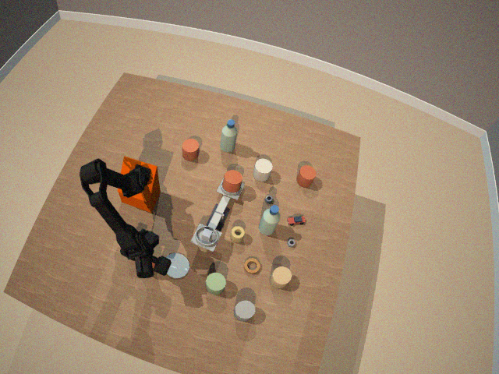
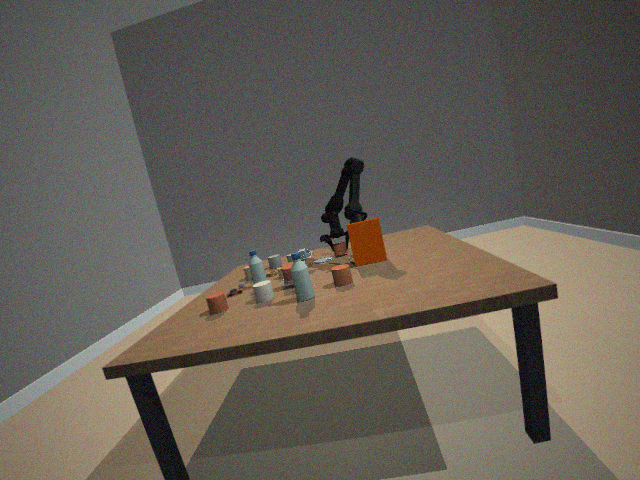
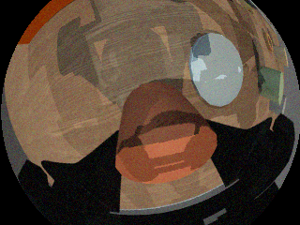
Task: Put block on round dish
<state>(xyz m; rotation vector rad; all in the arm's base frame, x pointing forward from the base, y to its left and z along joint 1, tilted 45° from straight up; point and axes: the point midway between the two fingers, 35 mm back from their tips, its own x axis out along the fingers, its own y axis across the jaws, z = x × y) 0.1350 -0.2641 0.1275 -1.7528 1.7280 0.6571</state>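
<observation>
My gripper tip is 2 cm to the left of the cup and 1 cm below it. The rest, counted from my gripper tip: round pale blue dish 10 cm ahead, 5 cm to the left, 2 cm below; then balance 30 cm to the left, 18 cm ahead; then balance beam 30 cm to the left, 18 cm ahead, 1 cm above.
</observation>
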